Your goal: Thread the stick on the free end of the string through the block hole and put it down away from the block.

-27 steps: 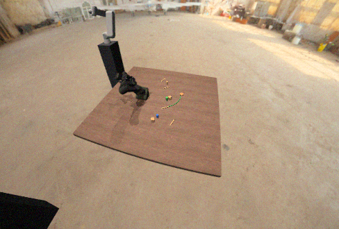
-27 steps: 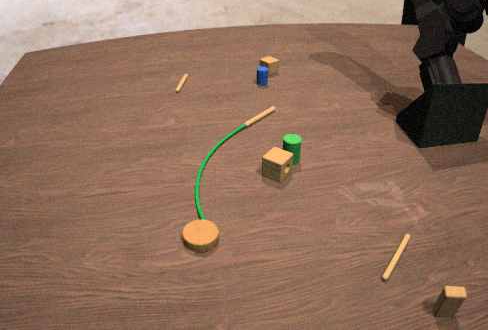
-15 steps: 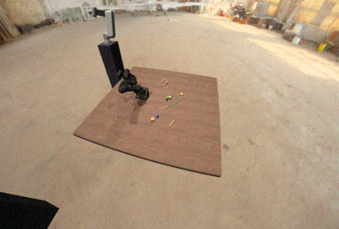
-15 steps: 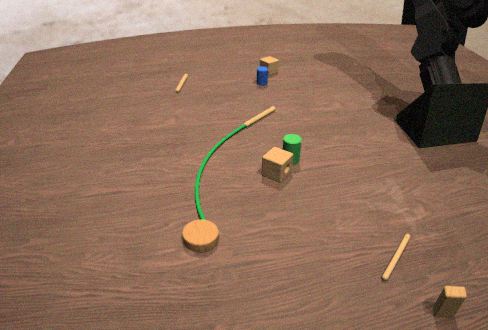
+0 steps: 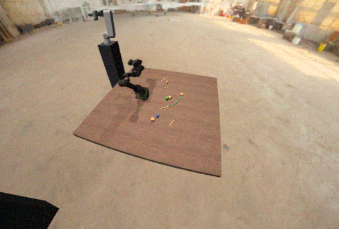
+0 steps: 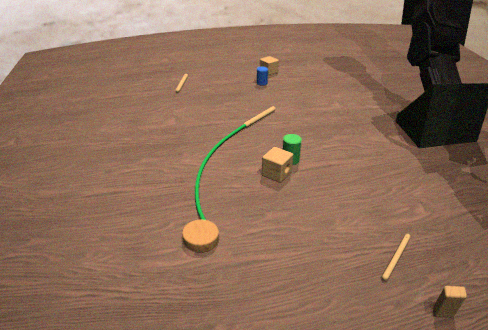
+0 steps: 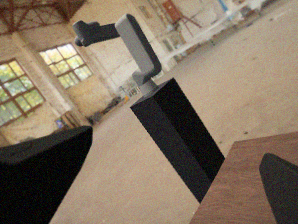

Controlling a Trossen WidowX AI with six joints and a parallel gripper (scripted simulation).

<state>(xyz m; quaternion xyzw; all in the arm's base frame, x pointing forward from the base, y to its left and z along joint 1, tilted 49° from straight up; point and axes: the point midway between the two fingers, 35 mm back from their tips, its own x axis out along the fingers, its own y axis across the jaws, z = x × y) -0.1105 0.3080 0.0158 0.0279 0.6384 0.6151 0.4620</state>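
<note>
My gripper tip is 43 cm short of the green cylinder, 29 cm above it and 21 cm to the left of it. The rest, counted from my gripper tip: blue cylinder: 47 cm to the right, 40 cm ahead, 29 cm below; then thin wooden stick: 45 cm ahead, 33 cm to the right, 30 cm below; then round wooden button: 57 cm ahead, 30 cm below, 9 cm to the right.
</note>
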